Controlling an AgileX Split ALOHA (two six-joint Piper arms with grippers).
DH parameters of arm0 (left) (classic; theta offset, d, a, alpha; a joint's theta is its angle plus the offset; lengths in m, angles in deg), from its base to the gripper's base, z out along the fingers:
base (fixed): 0 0 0 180
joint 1: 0 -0.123 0 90
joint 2: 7.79 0 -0.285 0
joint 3: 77.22 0 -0.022 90
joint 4: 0 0.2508 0 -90
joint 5: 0 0 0.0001 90
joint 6: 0 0.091 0 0
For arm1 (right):
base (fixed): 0 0 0 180
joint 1: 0 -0.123 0 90
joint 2: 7.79 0 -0.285 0
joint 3: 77.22 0 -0.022 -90
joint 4: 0 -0.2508 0 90
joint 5: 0 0 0.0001 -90
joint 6: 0 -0.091 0 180
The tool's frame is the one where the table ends.
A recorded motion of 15 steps. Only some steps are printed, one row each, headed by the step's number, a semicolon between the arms.
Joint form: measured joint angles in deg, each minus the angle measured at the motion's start. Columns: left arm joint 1, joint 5, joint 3, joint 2, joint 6, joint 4; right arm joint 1, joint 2, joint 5, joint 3, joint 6, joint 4.
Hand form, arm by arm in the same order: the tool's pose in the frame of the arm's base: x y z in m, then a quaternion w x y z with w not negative. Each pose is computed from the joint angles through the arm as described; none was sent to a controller.
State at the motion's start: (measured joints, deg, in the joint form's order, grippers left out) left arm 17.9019 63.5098 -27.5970 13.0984 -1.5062 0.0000; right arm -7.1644 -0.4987 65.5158 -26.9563 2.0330 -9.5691
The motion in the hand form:
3: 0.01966 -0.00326 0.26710 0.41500 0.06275 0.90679 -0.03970; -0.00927 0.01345 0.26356 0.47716 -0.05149 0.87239 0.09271
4: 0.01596 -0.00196 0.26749 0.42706 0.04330 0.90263 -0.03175; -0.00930 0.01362 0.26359 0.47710 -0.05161 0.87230 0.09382
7: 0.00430 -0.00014 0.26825 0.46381 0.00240 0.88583 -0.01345; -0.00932 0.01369 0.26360 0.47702 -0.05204 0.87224 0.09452
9: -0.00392 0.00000 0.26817 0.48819 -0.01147 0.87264 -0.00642; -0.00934 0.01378 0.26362 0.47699 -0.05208 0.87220 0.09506
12: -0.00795 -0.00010 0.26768 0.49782 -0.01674 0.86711 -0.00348; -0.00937 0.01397 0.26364 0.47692 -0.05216 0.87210 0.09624
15: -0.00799 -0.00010 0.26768 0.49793 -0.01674 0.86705 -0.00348; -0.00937 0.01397 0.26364 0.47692 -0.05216 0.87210 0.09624
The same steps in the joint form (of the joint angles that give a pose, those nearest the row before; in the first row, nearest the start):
3: -8.48 0.00 0.00 -3.30 0.00 0.00; 3.26 -0.44 -0.05 0.00 0.00 -0.20
4: -10.90 0.07 0.00 -4.80 0.00 0.00; 3.25 -0.44 -0.05 0.00 0.00 -0.32
7: -16.09 0.12 0.00 -9.43 0.00 0.00; 3.19 -0.44 -0.05 0.00 0.00 -0.37
9: -17.90 0.19 0.00 -12.66 0.00 0.00; 3.20 -0.44 -0.05 0.00 0.00 -0.44
12: -18.61 0.43 0.00 -14.17 0.00 0.00; 3.19 -0.44 -0.05 0.00 0.00 -0.57
15: -18.61 0.44 0.00 -14.18 0.00 0.00; 3.19 -0.44 -0.05 0.00 0.00 -0.57

